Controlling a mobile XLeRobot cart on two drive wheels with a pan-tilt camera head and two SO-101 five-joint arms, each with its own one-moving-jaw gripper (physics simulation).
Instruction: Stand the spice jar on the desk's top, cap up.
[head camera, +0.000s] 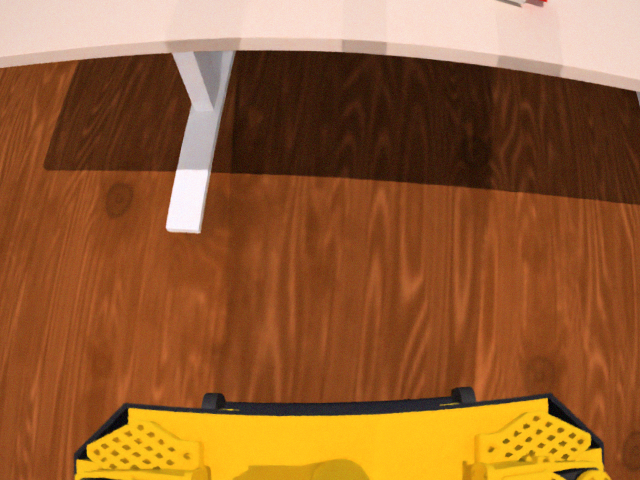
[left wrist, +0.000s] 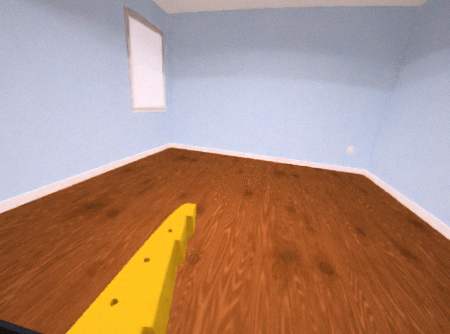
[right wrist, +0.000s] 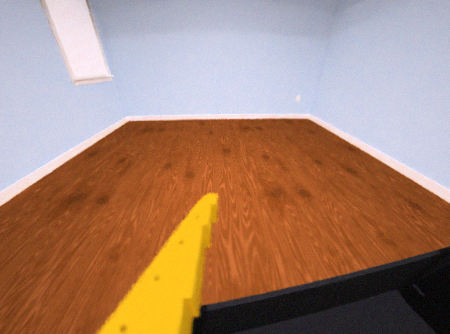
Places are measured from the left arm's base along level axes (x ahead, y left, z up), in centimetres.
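Pixels of known places: left hand at its tool point: (left wrist: 195, 215); right hand at its tool point: (right wrist: 217, 204).
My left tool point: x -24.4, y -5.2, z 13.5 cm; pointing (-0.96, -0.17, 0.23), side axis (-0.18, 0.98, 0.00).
Ahead of a thing's pixels: the offset from my left tool point to its top centre. "spot": to the spot under its first point. Level surfaces: height alone.
A small part of the spice jar @[spot: dx +73.1, dy -31.1, dz -18.0 cm] (head camera: 511, 2) shows at the top edge of the head view, right of centre, with its red cap @[spot: dx +73.0, dy -34.7, dz -17.4 cm] (head camera: 537, 1) toward the right. The rest of it is cut off by the frame. It rests on the desk's pale top @[dz -19.0 cm] (head camera: 289, 23). In the left wrist view one yellow notched jaw of my left gripper (left wrist: 192, 206) shows, so it is fully open, with no object at it. In the right wrist view one notched jaw of my right gripper (right wrist: 215, 196) shows, also fully open and empty. Both grippers are away from the jar.
The desk's front edge curves across the top of the head view. A white desk leg (head camera: 190, 196) stands on the wood floor at left. My yellow cart body (head camera: 320, 434) is at the bottom. A dark tray edge (right wrist: 320, 277) shows in the right wrist view.
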